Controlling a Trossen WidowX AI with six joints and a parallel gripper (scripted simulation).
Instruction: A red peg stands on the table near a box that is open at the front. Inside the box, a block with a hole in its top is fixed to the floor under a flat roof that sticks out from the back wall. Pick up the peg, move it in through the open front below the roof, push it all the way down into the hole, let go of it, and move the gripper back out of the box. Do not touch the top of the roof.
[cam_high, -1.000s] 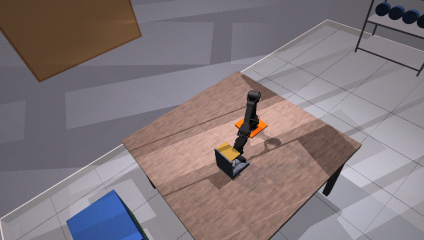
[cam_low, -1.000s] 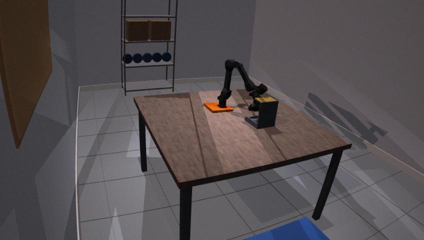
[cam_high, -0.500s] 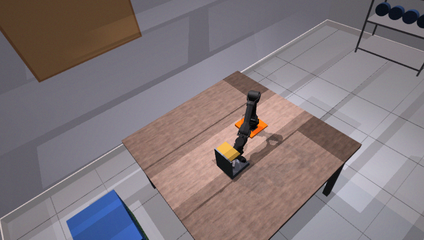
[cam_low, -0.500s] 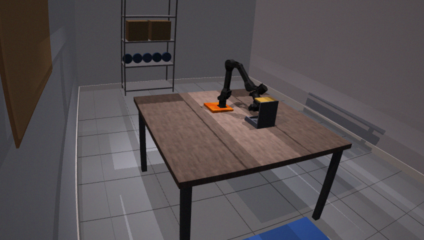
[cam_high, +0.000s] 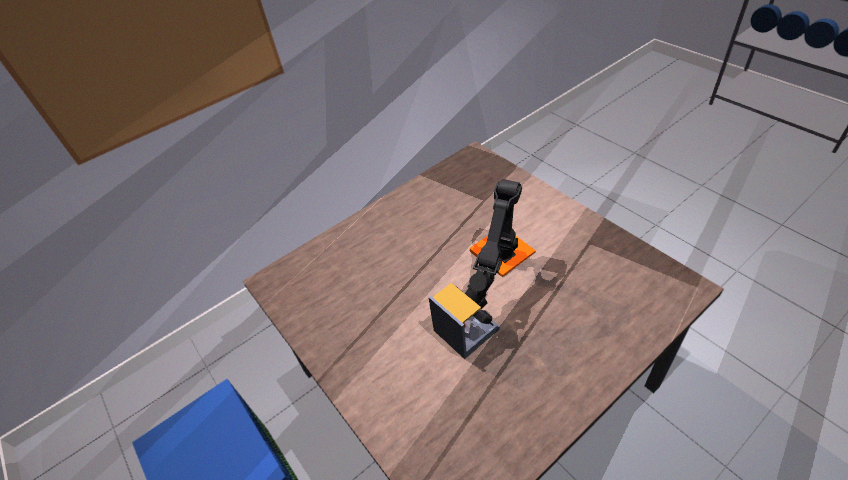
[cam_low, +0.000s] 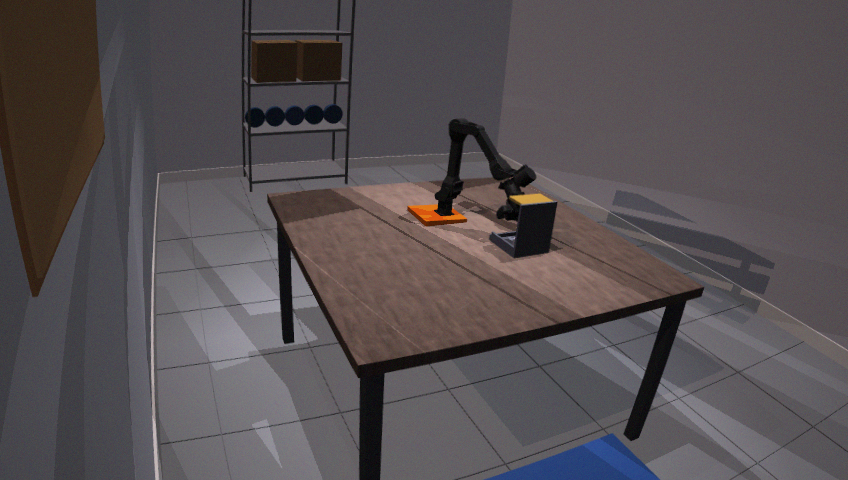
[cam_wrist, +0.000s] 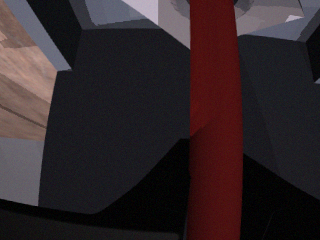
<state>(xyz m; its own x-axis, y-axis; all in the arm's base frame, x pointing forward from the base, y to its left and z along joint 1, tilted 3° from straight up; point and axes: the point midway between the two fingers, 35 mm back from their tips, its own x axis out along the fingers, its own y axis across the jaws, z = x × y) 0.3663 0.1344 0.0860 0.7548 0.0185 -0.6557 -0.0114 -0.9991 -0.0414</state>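
Right now the yellow roof is 1 cm behind my gripper tip and 11 cm above it. Round my gripper tip: red peg: 3 cm behind, 1 cm below.
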